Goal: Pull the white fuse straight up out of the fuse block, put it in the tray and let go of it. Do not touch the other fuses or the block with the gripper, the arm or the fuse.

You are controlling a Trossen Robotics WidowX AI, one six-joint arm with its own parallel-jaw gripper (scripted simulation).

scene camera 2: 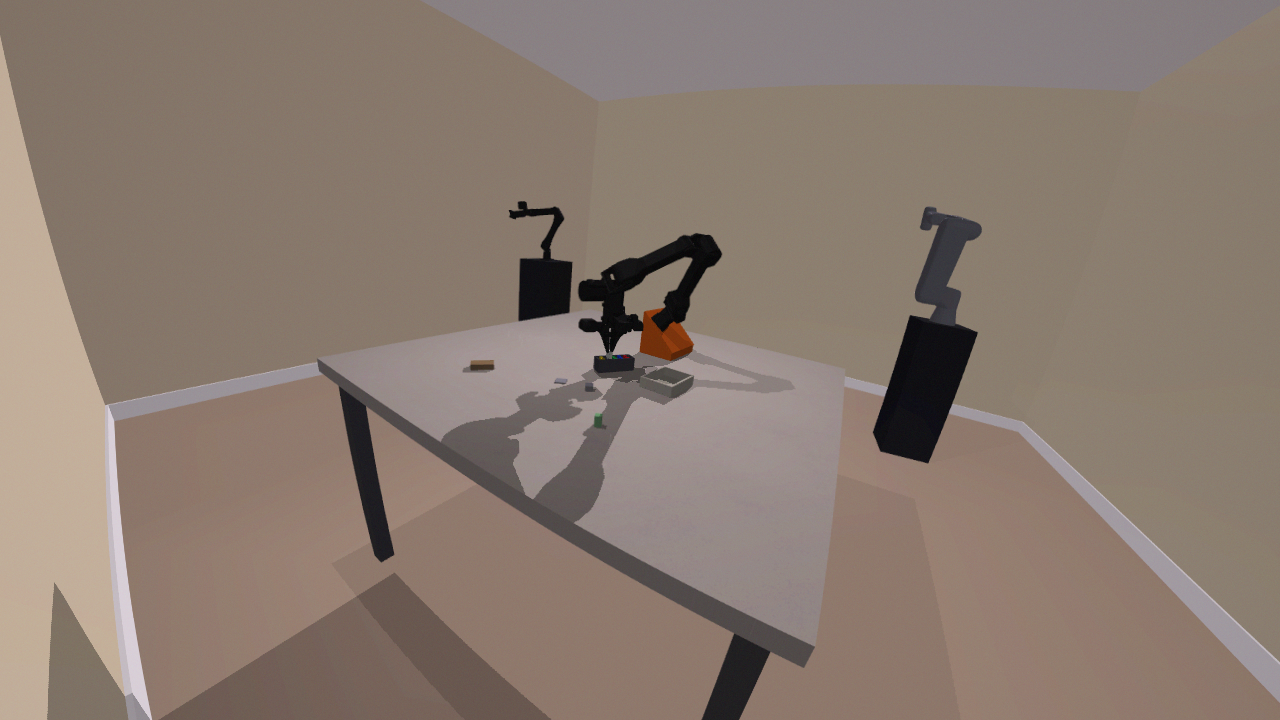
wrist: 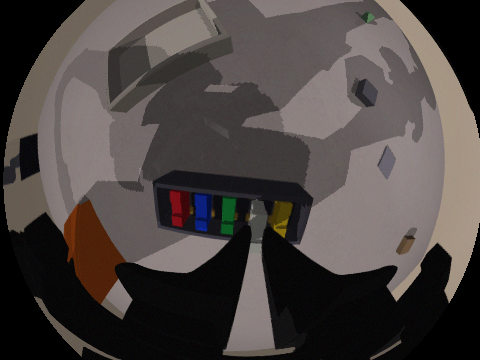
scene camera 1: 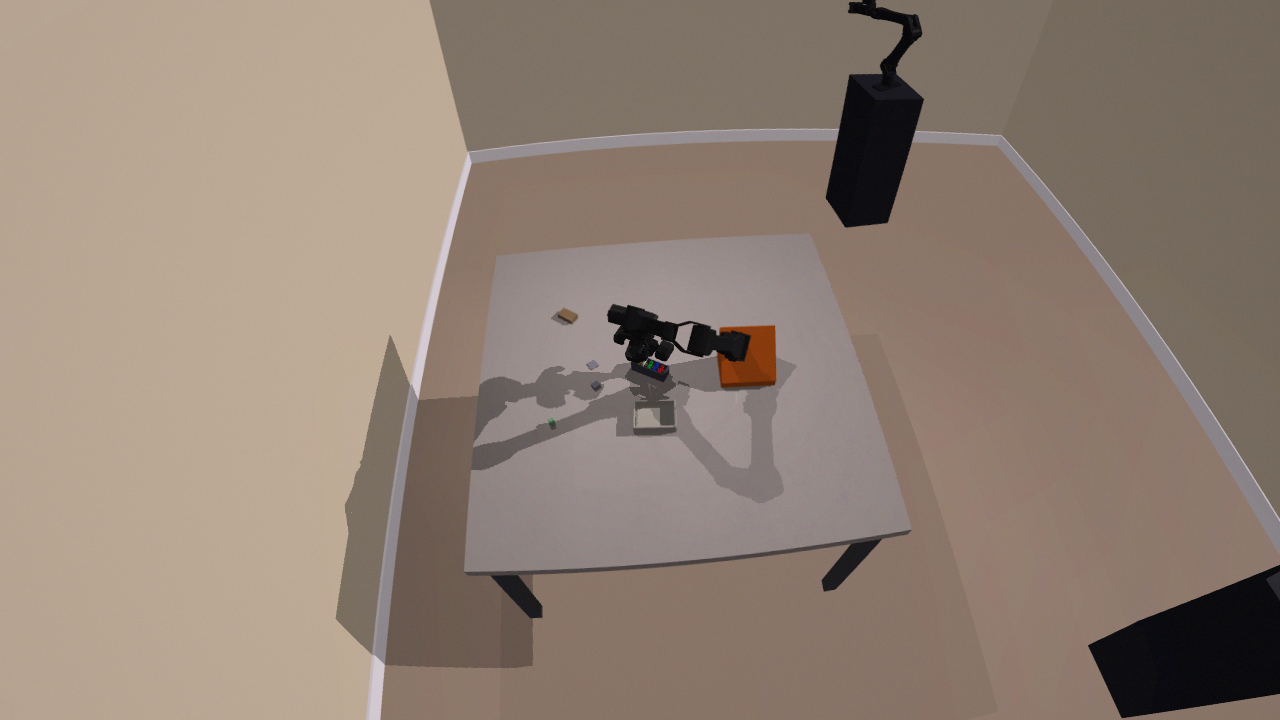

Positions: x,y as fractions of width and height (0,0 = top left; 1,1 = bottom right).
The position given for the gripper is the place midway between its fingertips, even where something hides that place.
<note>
The gripper (scene camera 1: 0.50,0.50) carries a white fuse. Further things: a grey tray (scene camera 2: 0.52,0.53).
The gripper shows as well in the wrist view (wrist: 0.53,0.65).
</note>
